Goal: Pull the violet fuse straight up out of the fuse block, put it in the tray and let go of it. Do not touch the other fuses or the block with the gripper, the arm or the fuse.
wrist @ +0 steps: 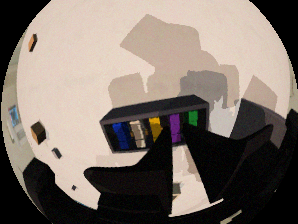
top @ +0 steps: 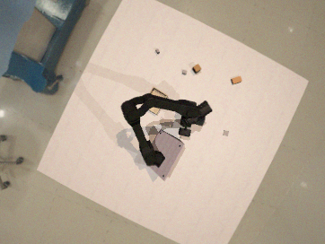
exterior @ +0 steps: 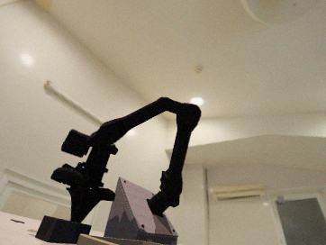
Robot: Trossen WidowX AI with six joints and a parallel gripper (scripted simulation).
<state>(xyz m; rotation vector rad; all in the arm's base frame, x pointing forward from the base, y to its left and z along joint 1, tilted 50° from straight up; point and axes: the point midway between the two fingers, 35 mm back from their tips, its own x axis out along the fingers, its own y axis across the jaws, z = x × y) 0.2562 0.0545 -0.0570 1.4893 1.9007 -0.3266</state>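
The tan tray is 210 mm to the left of my gripper tip, 40 mm below it and 10 mm behind it. Also, from my gripper tip: violet fuse: 10 mm below.
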